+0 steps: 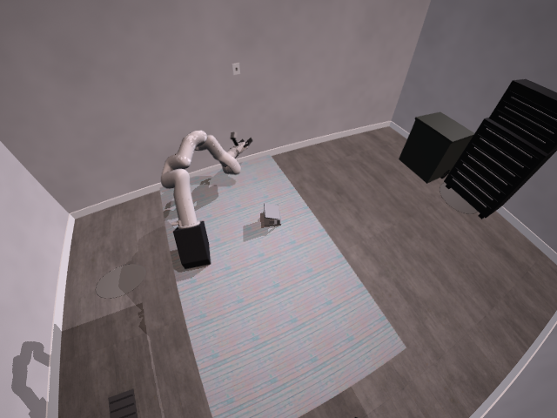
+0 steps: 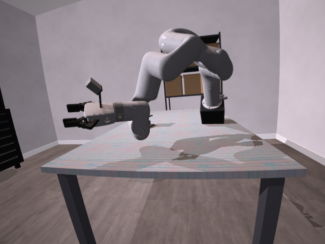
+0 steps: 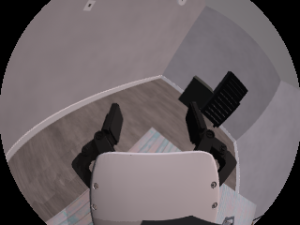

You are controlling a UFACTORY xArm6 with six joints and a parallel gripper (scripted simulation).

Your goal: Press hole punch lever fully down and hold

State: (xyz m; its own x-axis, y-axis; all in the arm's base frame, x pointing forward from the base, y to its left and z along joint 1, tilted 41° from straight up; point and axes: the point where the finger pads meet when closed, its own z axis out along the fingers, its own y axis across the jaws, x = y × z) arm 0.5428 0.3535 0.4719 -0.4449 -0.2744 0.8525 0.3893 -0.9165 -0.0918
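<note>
The hole punch lever lies 70 mm behind my hand, 610 mm to the right of it and 140 mm below it. Round my hand: hole punch 60 mm behind, 610 mm to the right, 160 mm below.
</note>
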